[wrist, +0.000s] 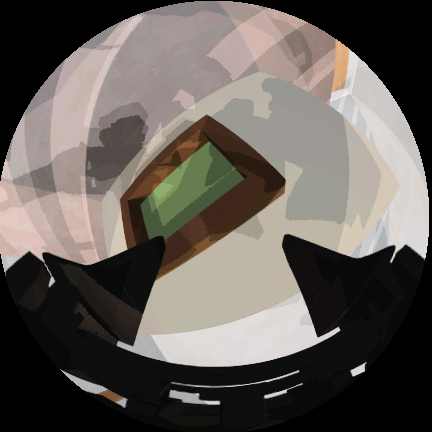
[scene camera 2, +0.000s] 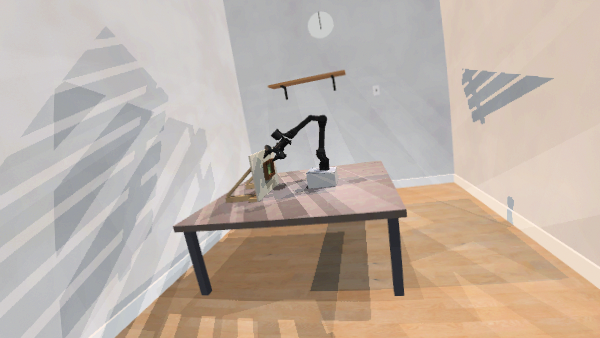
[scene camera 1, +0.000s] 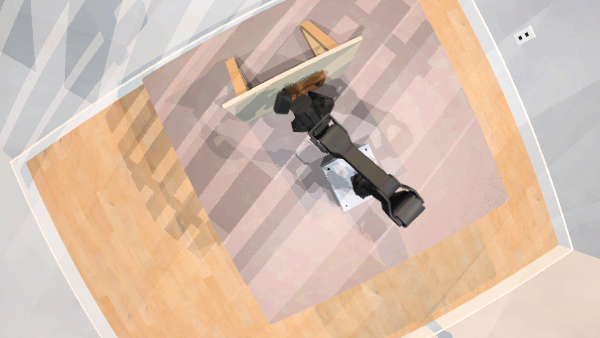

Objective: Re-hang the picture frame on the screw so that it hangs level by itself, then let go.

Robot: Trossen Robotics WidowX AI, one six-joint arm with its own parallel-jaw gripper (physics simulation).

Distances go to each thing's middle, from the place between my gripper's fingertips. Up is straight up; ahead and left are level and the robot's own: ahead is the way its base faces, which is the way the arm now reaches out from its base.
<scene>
Now: the cream wall board (scene camera 1: 260, 100) 40 mm ahead of my hand and 80 mm below it. Also, from my hand: wooden stand (scene camera 1: 316, 49) (180 mm ahead, 20 mm to the left, 120 mm below).
</scene>
